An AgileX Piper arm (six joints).
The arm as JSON. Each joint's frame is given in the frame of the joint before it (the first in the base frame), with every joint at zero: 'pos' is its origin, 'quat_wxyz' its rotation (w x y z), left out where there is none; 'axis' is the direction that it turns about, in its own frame. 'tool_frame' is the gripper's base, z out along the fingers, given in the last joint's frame.
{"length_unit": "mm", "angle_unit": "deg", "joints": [
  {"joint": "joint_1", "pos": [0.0, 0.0, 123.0], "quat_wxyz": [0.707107, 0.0, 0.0, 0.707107], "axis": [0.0, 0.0, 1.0]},
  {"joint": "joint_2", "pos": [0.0, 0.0, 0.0], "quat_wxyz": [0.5, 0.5, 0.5, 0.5], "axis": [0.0, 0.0, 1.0]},
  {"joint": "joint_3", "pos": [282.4, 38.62, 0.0], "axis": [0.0, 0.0, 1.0]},
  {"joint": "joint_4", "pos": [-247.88, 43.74, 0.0], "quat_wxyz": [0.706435, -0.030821, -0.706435, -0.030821], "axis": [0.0, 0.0, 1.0]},
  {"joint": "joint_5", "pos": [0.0, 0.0, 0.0], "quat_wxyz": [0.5, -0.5, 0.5, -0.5], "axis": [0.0, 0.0, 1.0]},
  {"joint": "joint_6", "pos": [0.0, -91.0, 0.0], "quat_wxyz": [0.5, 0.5, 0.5, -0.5], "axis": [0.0, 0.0, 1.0]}
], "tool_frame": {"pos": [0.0, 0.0, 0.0], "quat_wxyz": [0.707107, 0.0, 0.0, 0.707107]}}
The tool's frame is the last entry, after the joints.
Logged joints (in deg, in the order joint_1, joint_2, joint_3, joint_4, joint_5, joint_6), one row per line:
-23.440, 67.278, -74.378, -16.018, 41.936, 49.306
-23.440, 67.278, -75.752, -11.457, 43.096, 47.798
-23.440, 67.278, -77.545, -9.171, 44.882, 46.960
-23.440, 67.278, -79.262, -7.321, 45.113, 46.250
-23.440, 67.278, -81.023, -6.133, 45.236, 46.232
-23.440, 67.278, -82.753, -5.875, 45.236, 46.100
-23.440, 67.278, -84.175, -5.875, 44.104, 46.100
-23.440, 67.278, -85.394, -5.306, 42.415, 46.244
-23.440, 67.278, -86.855, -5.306, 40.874, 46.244
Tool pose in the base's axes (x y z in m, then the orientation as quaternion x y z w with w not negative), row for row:
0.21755, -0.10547, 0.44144, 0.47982, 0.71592, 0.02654, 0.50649
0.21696, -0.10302, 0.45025, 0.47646, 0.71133, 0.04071, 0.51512
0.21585, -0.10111, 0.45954, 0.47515, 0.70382, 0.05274, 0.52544
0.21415, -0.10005, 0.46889, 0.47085, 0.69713, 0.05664, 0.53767
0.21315, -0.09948, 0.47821, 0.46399, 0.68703, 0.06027, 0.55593
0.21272, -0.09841, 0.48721, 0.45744, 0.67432, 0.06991, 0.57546
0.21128, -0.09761, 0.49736, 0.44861, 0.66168, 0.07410, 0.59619
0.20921, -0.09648, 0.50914, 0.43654, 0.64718, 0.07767, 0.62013
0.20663, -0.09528, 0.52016, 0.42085, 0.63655, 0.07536, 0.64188
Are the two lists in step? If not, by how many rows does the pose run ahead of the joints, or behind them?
The pose runs 2 rows ahead of the joints: the pose in row i belongs to the joints in row i + 2.
